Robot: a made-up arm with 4 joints.
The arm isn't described. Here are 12 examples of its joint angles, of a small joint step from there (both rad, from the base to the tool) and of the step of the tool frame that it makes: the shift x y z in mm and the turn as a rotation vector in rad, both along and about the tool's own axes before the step.
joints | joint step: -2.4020 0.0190 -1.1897 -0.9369 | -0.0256 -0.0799 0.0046 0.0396
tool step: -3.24 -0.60 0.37 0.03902 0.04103 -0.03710
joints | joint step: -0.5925 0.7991 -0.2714 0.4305 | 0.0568 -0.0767 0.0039 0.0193
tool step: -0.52 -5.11 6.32 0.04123 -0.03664 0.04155
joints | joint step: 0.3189 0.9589 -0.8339 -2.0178 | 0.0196 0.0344 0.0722 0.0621
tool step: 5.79 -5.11 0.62 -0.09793 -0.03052 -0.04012
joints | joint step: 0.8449 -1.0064 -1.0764 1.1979 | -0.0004 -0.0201 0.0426 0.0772
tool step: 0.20 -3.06 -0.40 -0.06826 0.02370 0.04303
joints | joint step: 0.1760 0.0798 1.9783 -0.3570 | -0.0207 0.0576 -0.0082 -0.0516
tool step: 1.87 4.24 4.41 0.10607 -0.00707 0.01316
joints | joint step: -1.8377 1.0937 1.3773 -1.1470 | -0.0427 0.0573 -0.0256 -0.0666
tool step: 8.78 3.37 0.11 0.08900 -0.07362 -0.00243
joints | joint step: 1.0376 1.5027 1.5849 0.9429 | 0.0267 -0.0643 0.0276 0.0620
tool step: -2.79 -4.50 -0.43 -0.12425 0.00823 0.03167
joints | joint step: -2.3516 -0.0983 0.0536 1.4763 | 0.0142 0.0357 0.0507 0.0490
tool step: -1.79 -3.87 -0.53 -0.05414 0.04708 0.02034
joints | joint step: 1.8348 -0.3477 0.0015 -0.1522 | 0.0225 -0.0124 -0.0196 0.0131
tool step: -1.59 0.75 2.80 -0.01884 -0.03341 0.01708
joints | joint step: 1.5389 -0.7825 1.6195 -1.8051 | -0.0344 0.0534 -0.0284 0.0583
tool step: 3.32 3.18 2.98 -0.00030 0.01459 0.00073
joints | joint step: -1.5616 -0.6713 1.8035 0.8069 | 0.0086 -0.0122 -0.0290 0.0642
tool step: -1.37 -2.41 -0.23 -0.06873 -0.00579 -0.03562
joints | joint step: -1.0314 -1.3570 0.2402 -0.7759 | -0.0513 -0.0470 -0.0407 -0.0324
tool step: -0.97 -1.80 1.78 0.08431 0.01564 0.05301
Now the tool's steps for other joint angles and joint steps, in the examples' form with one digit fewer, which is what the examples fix.
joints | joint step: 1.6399 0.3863 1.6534 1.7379 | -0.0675 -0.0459 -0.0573 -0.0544
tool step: 6.7 -4.2 5.5 0.0055 0.0140 0.0087
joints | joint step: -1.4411 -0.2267 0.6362 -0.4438 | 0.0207 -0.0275 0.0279 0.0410
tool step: -4.0 -1.0 -0.3 -0.0556 0.0294 0.0112
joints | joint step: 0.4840 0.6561 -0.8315 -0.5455 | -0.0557 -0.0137 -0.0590 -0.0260
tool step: -6.0 1.3 -6.4 0.0243 0.0044 0.0392
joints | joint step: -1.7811 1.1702 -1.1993 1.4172 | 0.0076 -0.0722 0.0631 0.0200
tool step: 2.9 0.4 -1.0 0.0271 -0.0008 0.0894
